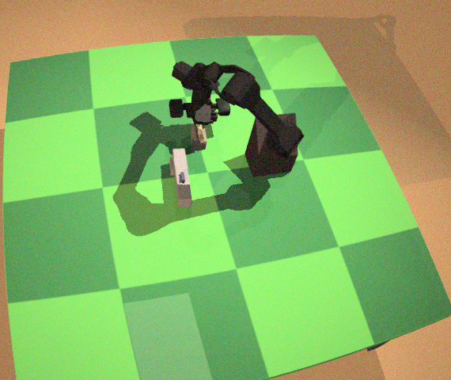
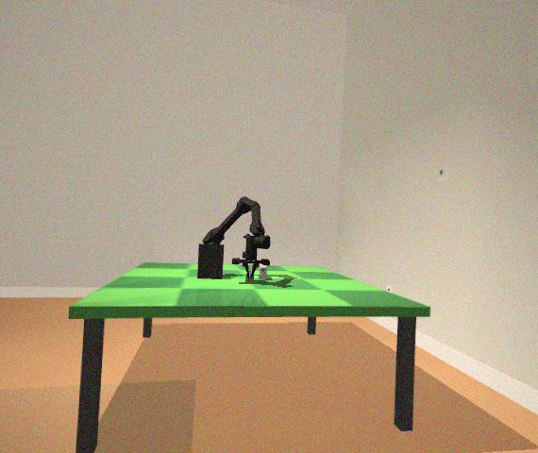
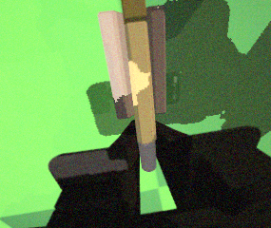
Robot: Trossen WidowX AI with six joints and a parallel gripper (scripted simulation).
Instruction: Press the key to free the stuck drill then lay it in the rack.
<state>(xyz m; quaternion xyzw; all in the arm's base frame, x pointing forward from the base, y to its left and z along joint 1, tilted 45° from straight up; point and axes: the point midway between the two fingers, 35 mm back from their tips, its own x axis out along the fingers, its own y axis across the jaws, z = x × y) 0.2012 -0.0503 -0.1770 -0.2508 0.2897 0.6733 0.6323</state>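
My gripper tip is now 4 cm to the right of the drill and 3 cm below it. From my gripper tip the other things lie so: blue key (8 cm ahead, 24 cm to the left, 3 cm above); rack (5 cm to the left); steel block (8 cm ahead, 21 cm to the left, 2 cm above).
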